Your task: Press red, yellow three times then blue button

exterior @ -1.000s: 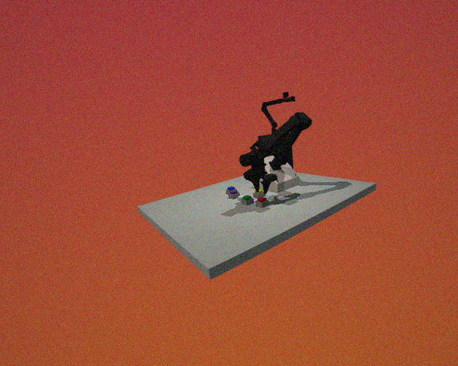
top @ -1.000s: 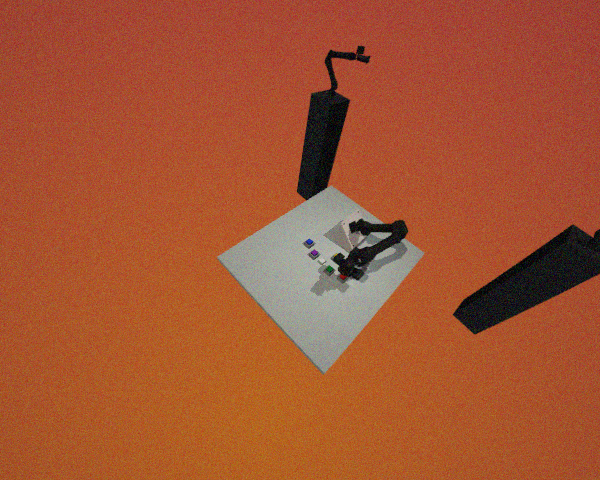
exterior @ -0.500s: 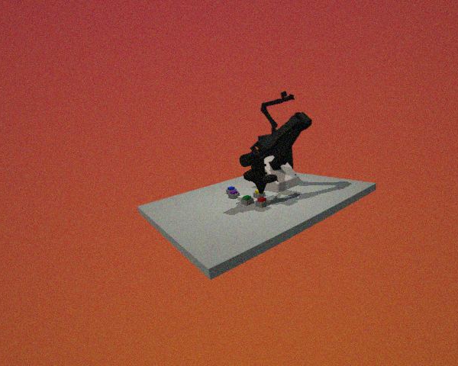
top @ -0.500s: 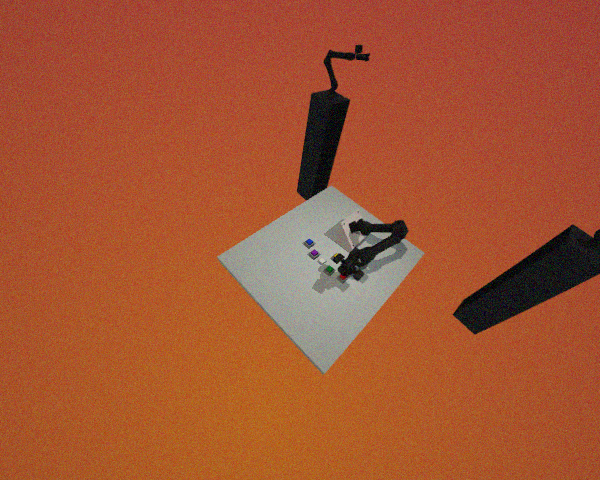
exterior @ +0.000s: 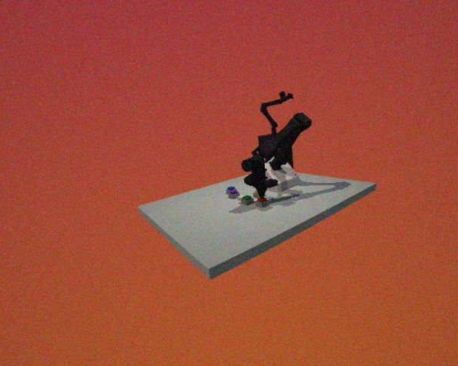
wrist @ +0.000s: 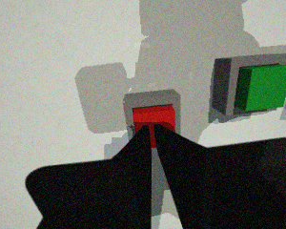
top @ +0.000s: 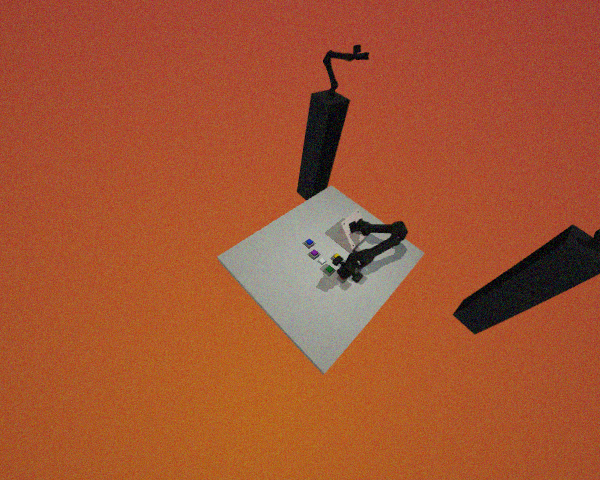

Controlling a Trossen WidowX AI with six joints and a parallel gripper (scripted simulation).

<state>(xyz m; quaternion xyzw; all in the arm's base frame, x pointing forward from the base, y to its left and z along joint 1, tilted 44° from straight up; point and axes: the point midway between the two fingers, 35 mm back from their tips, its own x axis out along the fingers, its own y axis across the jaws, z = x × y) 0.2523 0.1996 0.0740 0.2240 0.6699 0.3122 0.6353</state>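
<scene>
Right now the red button is 10 mm below my gripper tip. The rest, counted from my gripper tip: white block: 20 mm ahead, 170 mm to the right, 30 mm below; green button: 30 mm ahead, 90 mm to the right, 10 mm below; yellow button: 70 mm behind, 130 mm to the right, 10 mm below.
</scene>
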